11 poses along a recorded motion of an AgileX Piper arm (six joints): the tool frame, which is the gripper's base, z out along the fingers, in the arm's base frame.
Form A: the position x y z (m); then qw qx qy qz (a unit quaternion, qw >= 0).
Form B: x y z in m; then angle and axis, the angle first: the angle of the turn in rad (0 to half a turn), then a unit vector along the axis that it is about. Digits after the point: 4 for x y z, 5 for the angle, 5 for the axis.
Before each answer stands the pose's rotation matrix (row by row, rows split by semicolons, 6 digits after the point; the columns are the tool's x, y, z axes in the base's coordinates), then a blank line. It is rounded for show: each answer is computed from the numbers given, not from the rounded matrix.
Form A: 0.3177, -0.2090, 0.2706, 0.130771, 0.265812, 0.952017, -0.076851
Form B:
-0.824486 0.526215 0.208137; 0.486016 0.846876 -0.215848; -0.289848 -0.076806 -0.953986

0.3177, -0.2090, 0.2706, 2.87930, 0.26811, 0.96026, -0.07752
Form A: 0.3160, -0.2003, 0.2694, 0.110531, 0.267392, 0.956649, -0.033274
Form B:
-0.832569 0.518956 0.193684; 0.504245 0.854789 -0.122773; -0.229273 -0.004553 -0.973351

0.3160, -0.2003, 0.2694, 2.92008, 0.26904, 0.96255, -0.03348
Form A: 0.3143, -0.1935, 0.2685, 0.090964, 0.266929, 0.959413, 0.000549
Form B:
-0.840949 0.512091 0.174837; 0.512291 0.857497 -0.047508; -0.174251 0.049615 -0.983450

0.3143, -0.1935, 0.2685, 2.95941, 0.26804, 0.96341, 0.00055
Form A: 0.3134, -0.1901, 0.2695, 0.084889, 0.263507, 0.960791, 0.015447
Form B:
-0.846716 0.503728 0.171262; 0.508973 0.860651 -0.015055; -0.154980 0.074420 -0.985110

0.3134, -0.1901, 0.2695, 2.97161, 0.26446, 0.96427, 0.01550
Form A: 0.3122, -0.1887, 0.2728, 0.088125, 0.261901, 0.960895, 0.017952
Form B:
-0.847284 0.500155 0.178761; 0.506483 0.862171 -0.011660; -0.159955 0.080660 -0.983823

0.3122, -0.1887, 0.2728, 2.96511, 0.26292, 0.96465, 0.01802
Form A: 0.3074, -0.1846, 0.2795, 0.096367, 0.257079, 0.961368, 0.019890
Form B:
-0.849248 0.490461 0.195515; 0.498128 0.867030 -0.011305; -0.175062 0.087791 -0.980636

0.3074, -0.1846, 0.2795, 2.94856, 0.25828, 0.96586, 0.01998
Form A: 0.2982, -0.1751, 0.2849, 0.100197, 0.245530, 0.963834, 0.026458
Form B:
-0.859351 0.467998 0.206139; 0.478602 0.878030 0.001800; -0.180154 0.100205 -0.978521

0.2982, -0.1751, 0.2849, 2.94086, 0.24677, 0.96871, 0.02659
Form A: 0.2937, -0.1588, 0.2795, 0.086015, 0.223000, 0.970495, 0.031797
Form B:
-0.885745 0.427371 0.181136; 0.438311 0.898520 0.023355; -0.152773 0.100080 -0.983181

0.2937, -0.1588, 0.2795, 2.96935, 0.22383, 0.97411, 0.03192
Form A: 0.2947, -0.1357, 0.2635, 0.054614, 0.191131, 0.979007, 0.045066
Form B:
-0.920972 0.369315 0.124162; 0.379160 0.922876 0.067363; -0.089708 0.109117 -0.989973

0.2947, -0.1357, 0.2635, 3.03231, 0.19142, 0.98047, 0.04513
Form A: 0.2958, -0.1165, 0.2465, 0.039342, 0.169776, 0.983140, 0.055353
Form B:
-0.939257 0.329472 0.096153; 0.338183 0.936224 0.095481; -0.058562 0.122198 -0.990777

0.2958, -0.1165, 0.2465, 3.06289, 0.16991, 0.98390, 0.05540
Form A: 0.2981, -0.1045, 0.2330, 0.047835, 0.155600, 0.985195, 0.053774
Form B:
-0.947001 0.301448 0.110988; 0.311737 0.945794 0.091069; -0.077519 0.120842 -0.989640

0.2981, -0.1045, 0.2330, 3.04589, 0.15578, 0.98632, 0.05384
